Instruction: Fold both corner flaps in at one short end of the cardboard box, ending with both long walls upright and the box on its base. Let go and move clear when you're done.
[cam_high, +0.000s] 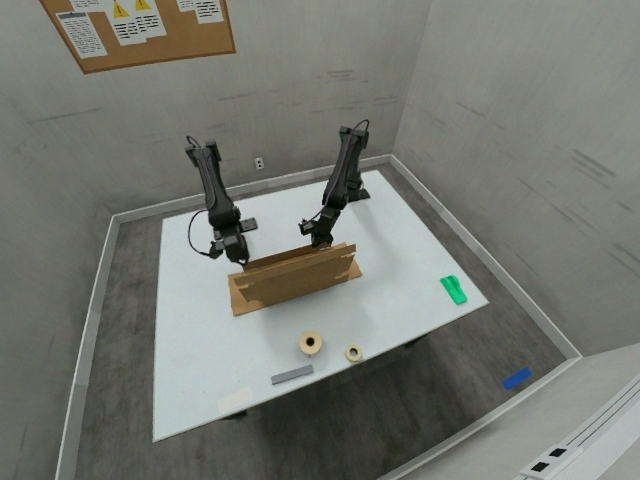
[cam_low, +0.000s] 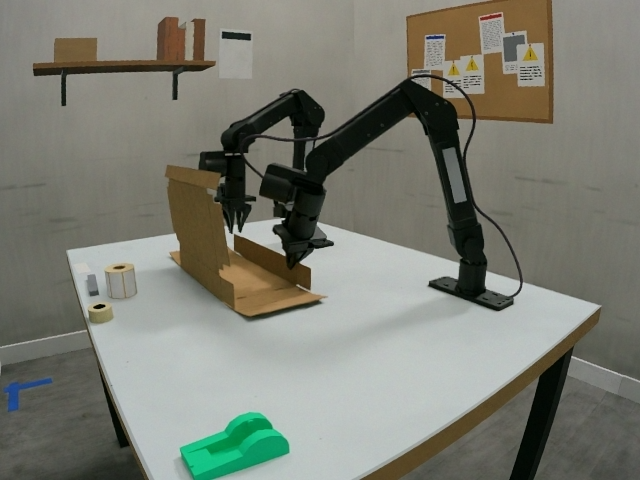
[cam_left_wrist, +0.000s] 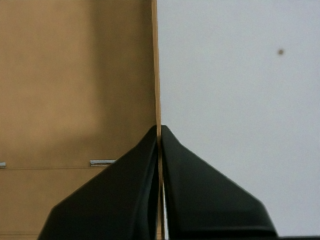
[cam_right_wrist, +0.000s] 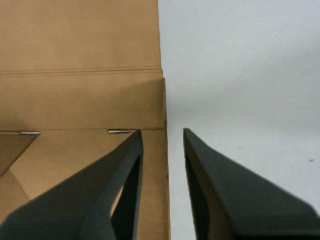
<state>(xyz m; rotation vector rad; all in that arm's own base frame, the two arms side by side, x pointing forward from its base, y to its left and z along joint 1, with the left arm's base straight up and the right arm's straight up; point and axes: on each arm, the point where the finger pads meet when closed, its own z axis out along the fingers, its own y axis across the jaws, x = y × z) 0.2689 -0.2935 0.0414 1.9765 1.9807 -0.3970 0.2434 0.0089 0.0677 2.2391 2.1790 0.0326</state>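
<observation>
Now: the corner flap 150 mm ahead of my right hand, 40 mm below it and 30 mm to the left of it. Round my right hand: grey bar: 420 mm ahead, 60 mm below, 50 mm to the left; then green dispenser: 730 mm to the left, 390 mm ahead, 50 mm below.
</observation>
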